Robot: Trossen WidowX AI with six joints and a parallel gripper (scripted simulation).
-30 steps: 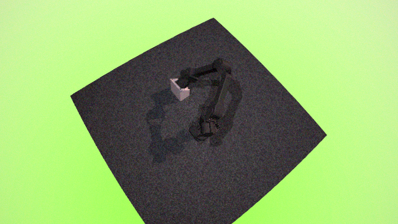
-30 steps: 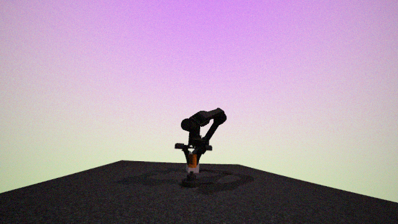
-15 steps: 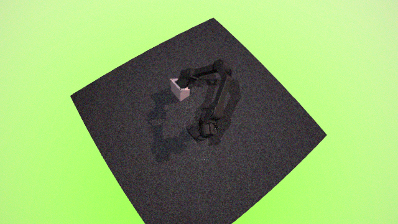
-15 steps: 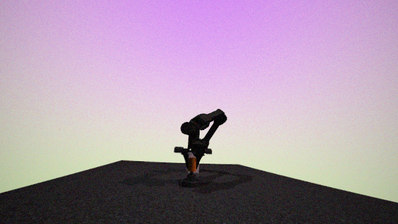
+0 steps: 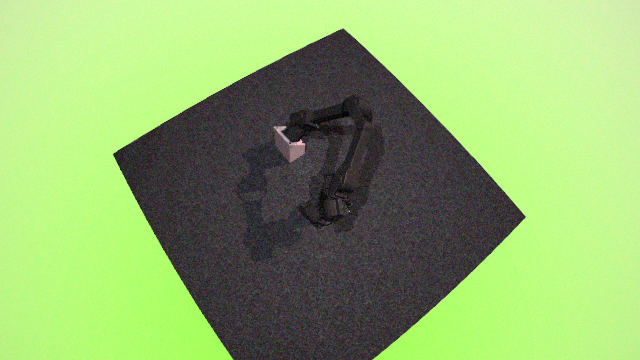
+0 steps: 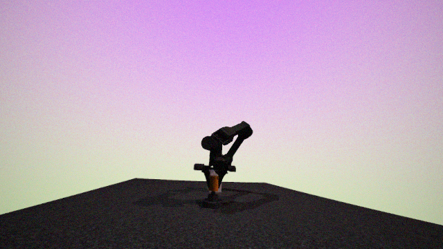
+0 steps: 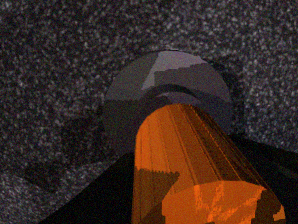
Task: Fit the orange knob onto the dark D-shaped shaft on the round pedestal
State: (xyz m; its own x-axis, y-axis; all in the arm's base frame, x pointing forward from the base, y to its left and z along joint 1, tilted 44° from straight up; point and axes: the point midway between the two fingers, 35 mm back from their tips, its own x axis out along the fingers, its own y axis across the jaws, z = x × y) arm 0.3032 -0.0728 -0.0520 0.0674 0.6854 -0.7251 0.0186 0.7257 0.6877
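The orange knob is 20 mm above my gripper tip. From my gripper tip the other things lie so: round pedestal 40 mm below.
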